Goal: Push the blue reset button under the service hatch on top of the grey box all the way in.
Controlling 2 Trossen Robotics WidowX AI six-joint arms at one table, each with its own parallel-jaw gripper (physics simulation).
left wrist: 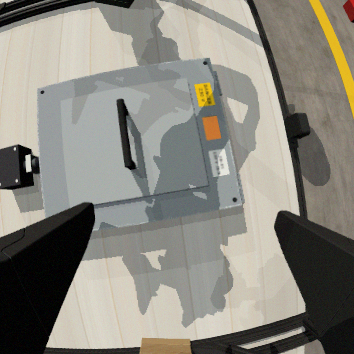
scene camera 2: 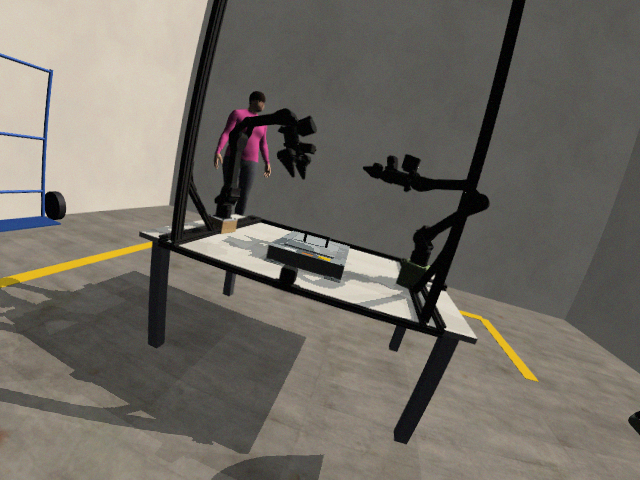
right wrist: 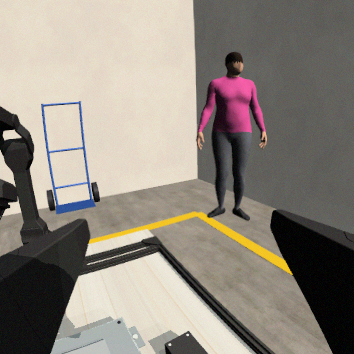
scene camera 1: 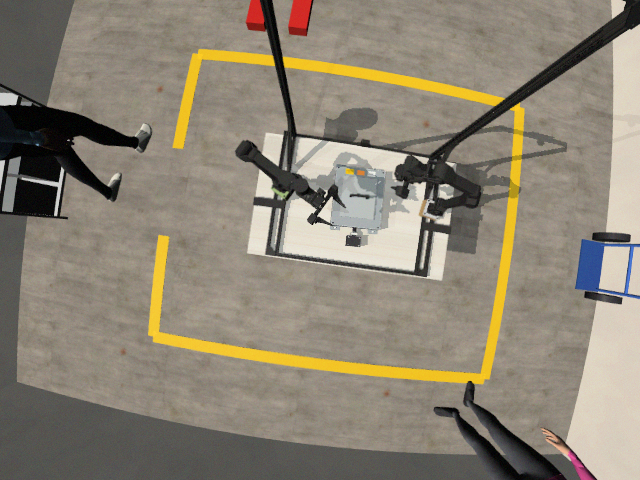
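Observation:
The grey box (scene camera 1: 356, 225) (scene camera 2: 305, 261) (left wrist: 50, 150) (right wrist: 119, 335) lies on the table. Its service hatch (scene camera 1: 364, 209) (left wrist: 90, 150) lies flat and closed on top, with a black bar handle (scene camera 1: 360, 195) (left wrist: 125, 137) standing up from it. The blue reset button does not show; the hatch covers the area below it. My left gripper (scene camera 1: 400, 192) (scene camera 2: 298, 177) (left wrist: 187, 216) is open and empty, pointing down, high above the table beside the box. My right gripper (scene camera 1: 338, 215) (scene camera 2: 364, 168) (right wrist: 180, 224) is open and empty, level and high, over the box's left part in scene camera 1.
A black block (scene camera 1: 353, 240) (left wrist: 11, 167) (right wrist: 185, 344) sits against one side of the box. Another black block (scene camera 1: 365, 142) (scene camera 2: 287, 274) (left wrist: 298, 125) is on the table's frame rail. Tall black posts (scene camera 1: 281, 77) (scene camera 2: 199, 108) rise at the table's edge. A person in pink (scene camera 2: 252, 139) (right wrist: 232, 105) stands beyond it.

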